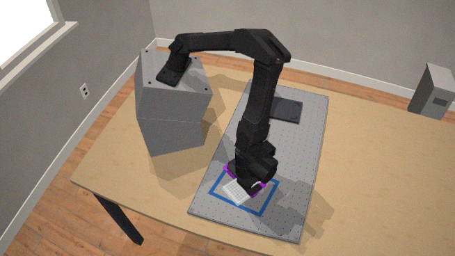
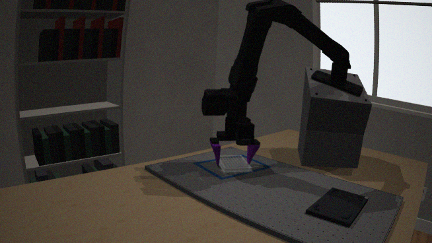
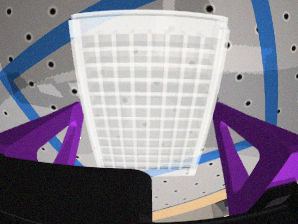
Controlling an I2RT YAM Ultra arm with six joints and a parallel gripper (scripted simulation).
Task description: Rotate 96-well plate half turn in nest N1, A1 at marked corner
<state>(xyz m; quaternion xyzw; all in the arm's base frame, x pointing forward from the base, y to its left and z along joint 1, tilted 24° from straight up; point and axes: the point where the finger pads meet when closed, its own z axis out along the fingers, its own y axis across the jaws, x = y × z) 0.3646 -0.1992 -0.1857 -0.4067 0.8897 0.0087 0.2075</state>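
Right now the white 96-well plate is 10 mm below my hand. The rest, counted from my hand: dark plate nest N1 (390 mm to the left, 80 mm ahead); then light mark (450 mm to the left, 10 mm ahead).
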